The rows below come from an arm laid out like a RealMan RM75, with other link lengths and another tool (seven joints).
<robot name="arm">
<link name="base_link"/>
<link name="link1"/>
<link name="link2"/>
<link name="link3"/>
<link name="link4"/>
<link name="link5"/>
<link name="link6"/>
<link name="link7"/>
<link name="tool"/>
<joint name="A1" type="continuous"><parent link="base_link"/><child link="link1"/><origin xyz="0.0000 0.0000 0.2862" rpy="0.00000 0.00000 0.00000"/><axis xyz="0 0 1"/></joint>
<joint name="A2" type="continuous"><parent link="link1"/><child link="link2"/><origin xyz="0.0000 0.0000 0.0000" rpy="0.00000 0.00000 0.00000"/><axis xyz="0 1 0"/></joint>
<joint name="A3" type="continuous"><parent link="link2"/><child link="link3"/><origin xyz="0.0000 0.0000 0.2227" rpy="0.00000 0.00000 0.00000"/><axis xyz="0 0 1"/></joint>
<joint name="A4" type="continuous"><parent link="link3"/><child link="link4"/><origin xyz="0.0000 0.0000 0.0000" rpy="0.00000 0.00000 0.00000"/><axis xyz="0 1 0"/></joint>
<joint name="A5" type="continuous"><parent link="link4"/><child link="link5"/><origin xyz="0.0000 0.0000 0.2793" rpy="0.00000 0.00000 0.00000"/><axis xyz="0 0 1"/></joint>
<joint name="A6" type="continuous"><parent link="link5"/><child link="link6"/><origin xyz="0.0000 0.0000 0.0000" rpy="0.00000 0.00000 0.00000"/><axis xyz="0 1 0"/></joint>
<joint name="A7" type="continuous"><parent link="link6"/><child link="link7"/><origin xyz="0.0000 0.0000 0.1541" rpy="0.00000 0.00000 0.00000"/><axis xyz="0 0 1"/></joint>
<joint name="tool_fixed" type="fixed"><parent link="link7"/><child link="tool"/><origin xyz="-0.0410 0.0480 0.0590" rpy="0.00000 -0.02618 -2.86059"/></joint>
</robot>
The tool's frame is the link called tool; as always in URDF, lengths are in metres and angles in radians. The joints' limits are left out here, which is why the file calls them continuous.
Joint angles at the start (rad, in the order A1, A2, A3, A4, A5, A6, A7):
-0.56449 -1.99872 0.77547 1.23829 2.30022 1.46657 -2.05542
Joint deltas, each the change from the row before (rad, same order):
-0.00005 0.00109 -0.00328 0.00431 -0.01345 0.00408 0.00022
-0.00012 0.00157 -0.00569 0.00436 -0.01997 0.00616 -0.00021
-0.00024 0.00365 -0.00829 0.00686 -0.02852 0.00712 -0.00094
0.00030 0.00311 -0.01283 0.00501 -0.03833 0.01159 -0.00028
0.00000 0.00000 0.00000 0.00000 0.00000 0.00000 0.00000
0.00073 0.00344 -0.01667 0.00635 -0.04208 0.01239 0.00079
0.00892 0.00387 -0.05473 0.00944 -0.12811 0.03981 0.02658
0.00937 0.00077 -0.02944 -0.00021 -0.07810 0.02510 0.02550
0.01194 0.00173 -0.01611 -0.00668 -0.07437 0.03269 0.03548
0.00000 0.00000 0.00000 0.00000 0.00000 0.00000 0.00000
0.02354 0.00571 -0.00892 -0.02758 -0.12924 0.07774 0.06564
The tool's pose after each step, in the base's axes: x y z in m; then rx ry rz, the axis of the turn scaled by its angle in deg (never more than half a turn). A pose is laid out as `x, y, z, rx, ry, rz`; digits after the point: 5 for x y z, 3 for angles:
-0.22325, 0.41940, 0.11852, -28.093, 164.865, 52.530
-0.21872, 0.41952, 0.12086, -27.511, 163.800, 52.286
-0.21236, 0.42010, 0.12519, -26.627, 162.256, 52.204
-0.20469, 0.41975, 0.12986, -25.730, 160.148, 51.675
-0.20469, 0.41975, 0.12986, -25.730, 160.148, 51.675
-0.19668, 0.41928, 0.13612, -24.646, 157.755, 51.332
-0.17825, 0.41423, 0.15349, -20.439, 150.831, 50.092
-0.17005, 0.40928, 0.16279, -17.468, 146.945, 49.245
-0.16411, 0.40176, 0.16807, -13.851, 144.149, 47.496
-0.16411, 0.40176, 0.16807, -13.851, 144.149, 47.496
-0.15609, 0.38318, 0.17146, -7.300, 140.100, 42.379

